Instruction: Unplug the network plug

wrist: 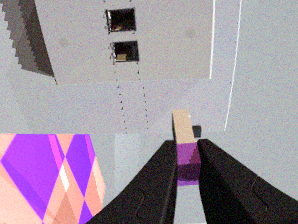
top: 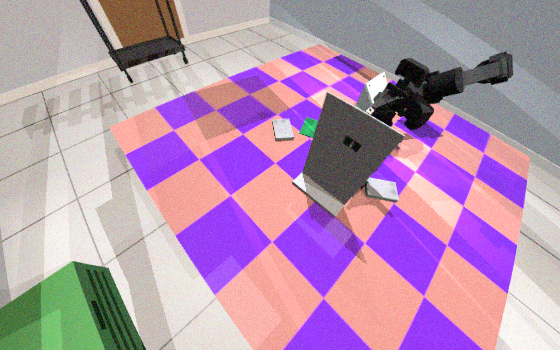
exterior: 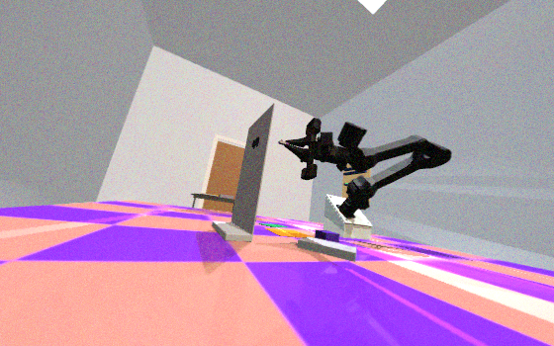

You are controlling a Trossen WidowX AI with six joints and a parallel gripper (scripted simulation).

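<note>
The orange marked square lies 8 cm behind my gripper tip, 4 cm to the right of it and 26 cm below it. The rest, counted from my gripper tip: green square: 12 cm behind, 19 cm to the right, 26 cm below; grey upright panel: 10 cm ahead, 1 cm to the left, 12 cm below; network plug: right at my gripper tip.
</note>
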